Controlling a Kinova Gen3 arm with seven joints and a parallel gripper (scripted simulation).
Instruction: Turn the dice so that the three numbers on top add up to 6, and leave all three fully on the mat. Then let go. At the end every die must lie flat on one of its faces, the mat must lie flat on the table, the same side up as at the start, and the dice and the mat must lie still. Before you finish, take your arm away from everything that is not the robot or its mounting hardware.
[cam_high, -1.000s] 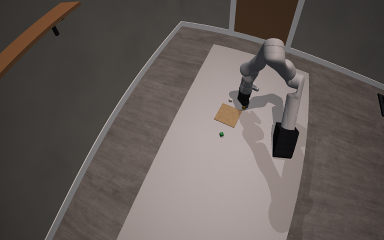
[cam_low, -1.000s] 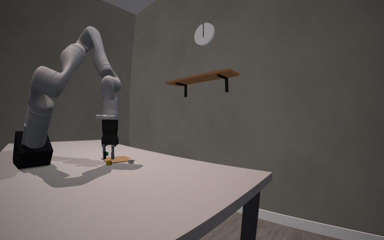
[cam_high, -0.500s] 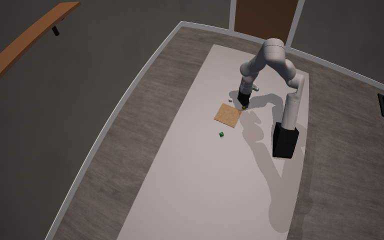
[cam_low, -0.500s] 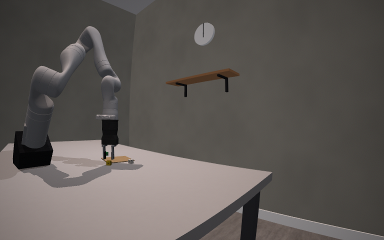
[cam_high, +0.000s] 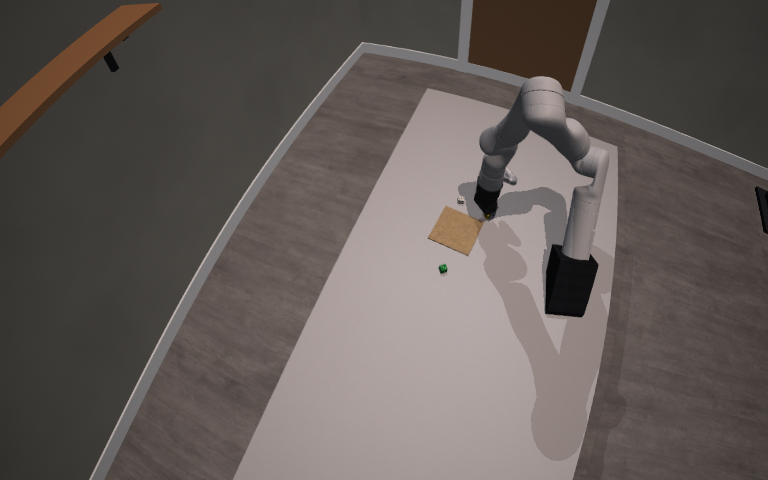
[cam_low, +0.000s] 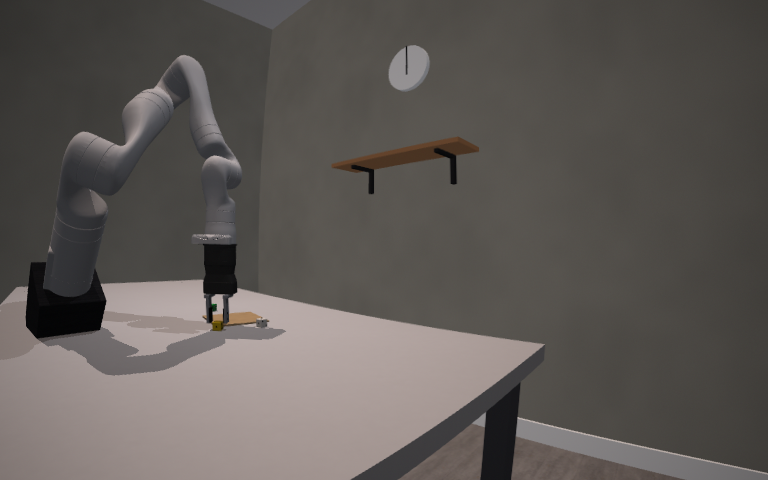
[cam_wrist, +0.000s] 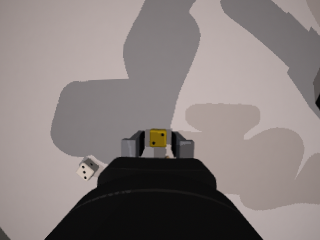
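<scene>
My hand is 20 mm above the yellow die. Round my hand: green die (80 mm ahead, 240 mm to the left, 20 mm below); tan mat (80 mm ahead, 90 mm to the left, 30 mm below); white die (100 mm ahead, 20 mm to the right, 20 mm below).
</scene>
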